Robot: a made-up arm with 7 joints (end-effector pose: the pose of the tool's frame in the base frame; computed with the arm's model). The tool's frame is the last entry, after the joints. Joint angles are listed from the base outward.
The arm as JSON. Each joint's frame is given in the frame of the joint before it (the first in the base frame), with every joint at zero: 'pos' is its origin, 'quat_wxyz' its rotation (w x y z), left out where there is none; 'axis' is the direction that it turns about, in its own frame. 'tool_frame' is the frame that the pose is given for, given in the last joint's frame.
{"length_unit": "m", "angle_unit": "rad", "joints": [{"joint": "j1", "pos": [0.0, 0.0, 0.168], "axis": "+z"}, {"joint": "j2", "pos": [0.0, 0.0, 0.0], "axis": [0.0, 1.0, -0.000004]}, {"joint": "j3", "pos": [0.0, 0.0, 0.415], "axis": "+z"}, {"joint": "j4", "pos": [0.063, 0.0, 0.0], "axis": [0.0, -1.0, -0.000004]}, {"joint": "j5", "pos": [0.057, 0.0, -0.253], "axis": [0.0, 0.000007, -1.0]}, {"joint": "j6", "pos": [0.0, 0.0, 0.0], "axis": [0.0, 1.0, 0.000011]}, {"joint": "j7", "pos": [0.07, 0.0, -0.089], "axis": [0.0, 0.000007, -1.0]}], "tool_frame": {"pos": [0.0, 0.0, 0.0], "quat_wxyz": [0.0, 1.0, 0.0, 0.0]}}
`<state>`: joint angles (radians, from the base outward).
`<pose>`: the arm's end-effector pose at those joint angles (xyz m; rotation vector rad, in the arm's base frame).
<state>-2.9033 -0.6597 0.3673 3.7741 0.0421 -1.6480 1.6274</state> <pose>0.3783 0.1523 0.4553 -1.5729 -2.5311 -0.4975</pose>
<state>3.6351 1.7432 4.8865 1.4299 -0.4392 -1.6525 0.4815</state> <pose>-0.5566 -0.0203 0.0007 1.3930 -1.6877 -0.1836</pose>
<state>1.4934 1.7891 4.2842 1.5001 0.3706 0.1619 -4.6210</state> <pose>0.4152 0.4973 0.2488 -1.6272 0.4615 -2.5516</pose>
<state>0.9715 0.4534 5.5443 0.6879 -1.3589 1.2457 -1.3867</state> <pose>0.3552 0.0611 0.2396 0.3624 1.9591 -1.7059</pose>
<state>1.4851 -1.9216 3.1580 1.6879 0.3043 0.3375 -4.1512</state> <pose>-0.0362 -0.3723 -0.4055 -1.3557 -2.5894 -0.8389</pose>
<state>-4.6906 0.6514 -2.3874 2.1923 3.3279 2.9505 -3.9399</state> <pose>0.0683 0.3041 0.7345 -2.7117 0.0767 1.0383</pose>
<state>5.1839 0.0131 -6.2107 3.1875 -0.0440 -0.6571 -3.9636</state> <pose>-0.0520 0.0940 0.8572 -0.0967 -0.7946 -1.8080</pose>
